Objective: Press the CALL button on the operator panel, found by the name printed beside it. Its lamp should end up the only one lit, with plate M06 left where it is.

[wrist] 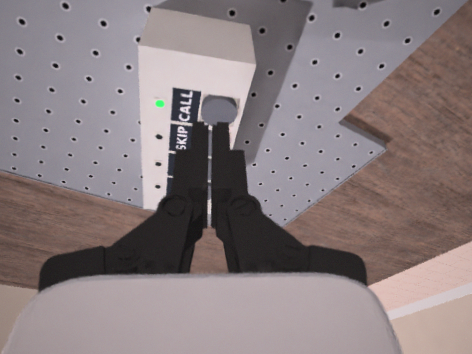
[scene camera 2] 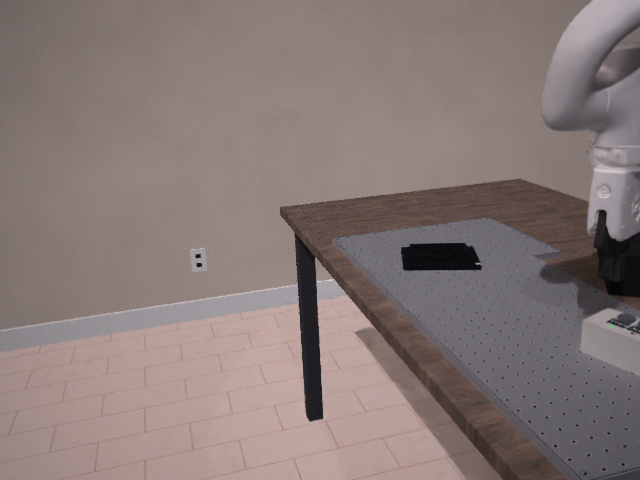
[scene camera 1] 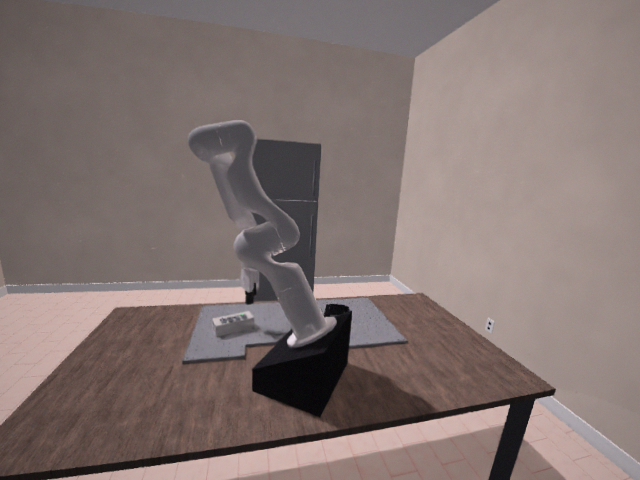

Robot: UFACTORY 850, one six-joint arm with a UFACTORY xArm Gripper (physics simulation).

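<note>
The white operator panel [scene camera 1: 233, 327] [scene camera 2: 610, 347] [wrist: 195, 75] lies on the grey perforated board. In the wrist view the CALL label [wrist: 186, 106] stands beside a round grey button [wrist: 219, 109]. The lamp [wrist: 160, 103] in that row is lit green; the three lamps below it are dark. A SKIP label [wrist: 181, 137] shows below CALL; lower labels and buttons are mostly hidden by the fingers. My gripper [scene camera 1: 250, 301] [wrist: 210, 144] is shut and empty, above the panel and apart from it. A black plate [scene camera 2: 440, 257] lies flat on the board; no name is readable on it.
The grey board [scene camera 1: 214, 352] [scene camera 2: 496, 315] [wrist: 40, 100] lies on the brown wooden table [scene camera 1: 129, 392] [scene camera 2: 413, 204]. The arm's black wedge base [scene camera 1: 305, 379] stands at the board's edge. A dark fridge [scene camera 1: 289, 170] stands behind the table.
</note>
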